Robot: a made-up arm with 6 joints. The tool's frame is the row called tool. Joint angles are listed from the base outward.
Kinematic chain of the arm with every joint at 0, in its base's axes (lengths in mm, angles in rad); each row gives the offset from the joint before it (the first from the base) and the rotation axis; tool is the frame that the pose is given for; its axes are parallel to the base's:
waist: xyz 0 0 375 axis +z
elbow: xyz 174 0 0 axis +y
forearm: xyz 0 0 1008 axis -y
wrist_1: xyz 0 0 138 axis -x
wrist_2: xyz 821 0 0 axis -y
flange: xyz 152 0 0 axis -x
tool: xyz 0 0 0
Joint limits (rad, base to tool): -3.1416..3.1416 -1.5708..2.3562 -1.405..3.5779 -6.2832..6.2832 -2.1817..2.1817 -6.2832..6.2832
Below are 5 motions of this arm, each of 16 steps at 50 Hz.
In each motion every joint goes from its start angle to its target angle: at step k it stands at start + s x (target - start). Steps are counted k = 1, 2, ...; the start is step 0. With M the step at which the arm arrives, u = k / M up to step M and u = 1 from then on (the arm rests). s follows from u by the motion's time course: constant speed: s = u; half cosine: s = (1 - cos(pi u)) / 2; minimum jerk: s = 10 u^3 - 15 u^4 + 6 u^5.
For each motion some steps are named. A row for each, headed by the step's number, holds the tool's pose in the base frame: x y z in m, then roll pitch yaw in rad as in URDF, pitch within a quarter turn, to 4 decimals.
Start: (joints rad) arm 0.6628 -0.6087 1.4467 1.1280 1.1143 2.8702
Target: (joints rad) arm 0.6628 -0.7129 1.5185 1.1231 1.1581 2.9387
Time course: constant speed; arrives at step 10
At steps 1, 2, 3, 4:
1: -0.8725 -0.5244 1.8791 -0.1950 -0.1985 2.8273
2: -0.8887 -0.5367 1.8617 -0.2162 -0.1845 2.8285
3: -0.9046 -0.5489 1.8440 -0.2373 -0.1706 2.8295
4: -0.9203 -0.5609 1.8260 -0.2585 -0.1566 2.8302

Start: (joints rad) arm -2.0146 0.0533 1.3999 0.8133 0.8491 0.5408
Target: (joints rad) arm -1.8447 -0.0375 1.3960 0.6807 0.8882 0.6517
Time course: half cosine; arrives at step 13
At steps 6, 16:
6: 0.0239 -0.1583 2.3276 2.7413 -0.8317 0.3148
16: 0.0622 -0.0530 2.3220 2.6121 -0.7858 0.5342

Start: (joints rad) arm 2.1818 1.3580 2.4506 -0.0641 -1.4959 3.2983
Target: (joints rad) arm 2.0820 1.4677 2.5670 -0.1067 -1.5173 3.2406
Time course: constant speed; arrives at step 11
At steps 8, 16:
8: -0.8139 1.3345 1.2415 3.0741 0.4117 2.2128
16: -0.7796 1.3568 1.2115 3.0955 0.4152 2.1985

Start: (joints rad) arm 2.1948 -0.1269 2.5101 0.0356 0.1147 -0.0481
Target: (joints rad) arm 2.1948 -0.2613 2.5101 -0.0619 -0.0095 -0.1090
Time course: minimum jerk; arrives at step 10
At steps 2, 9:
2: 0.5193 -0.7222 1.7016 -3.1184 -0.3893 -0.9503
9: 0.6085 -0.8453 1.5747 -2.9718 -0.3798 -0.9473

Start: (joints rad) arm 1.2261 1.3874 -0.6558 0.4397 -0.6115 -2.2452
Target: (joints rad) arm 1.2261 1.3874 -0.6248 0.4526 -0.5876 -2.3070
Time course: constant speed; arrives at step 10
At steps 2, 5, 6, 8, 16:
2: 0.3030 0.7340 -0.3129 -1.1084 0.5262 -1.6294
5: 0.3058 0.7423 -0.3173 -1.0897 0.5426 -1.6272
6: 0.3068 0.7450 -0.3188 -1.0834 0.5480 -1.6265
8: 0.3087 0.7505 -0.3216 -1.0709 0.5589 -1.6250
16: 0.3106 0.7561 -0.3244 -1.0583 0.5699 -1.6234

